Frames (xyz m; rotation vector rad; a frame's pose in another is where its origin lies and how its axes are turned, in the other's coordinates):
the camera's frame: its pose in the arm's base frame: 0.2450 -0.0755 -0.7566 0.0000 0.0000 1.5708
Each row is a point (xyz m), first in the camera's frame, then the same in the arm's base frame.
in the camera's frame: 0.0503 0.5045 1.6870
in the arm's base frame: -0.2595 -0.0252 0.9304
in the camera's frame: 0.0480 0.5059 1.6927
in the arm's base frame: -0.2609 -0.0275 0.9361
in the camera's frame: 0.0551 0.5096 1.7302
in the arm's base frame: -0.2646 -0.0204 0.9736
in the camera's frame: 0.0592 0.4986 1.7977
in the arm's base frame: -0.2536 -0.0163 1.0411
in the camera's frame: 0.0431 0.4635 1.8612
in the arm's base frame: -0.2185 -0.0324 1.1046
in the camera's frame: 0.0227 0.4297 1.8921
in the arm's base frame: -0.1847 -0.0528 1.1355
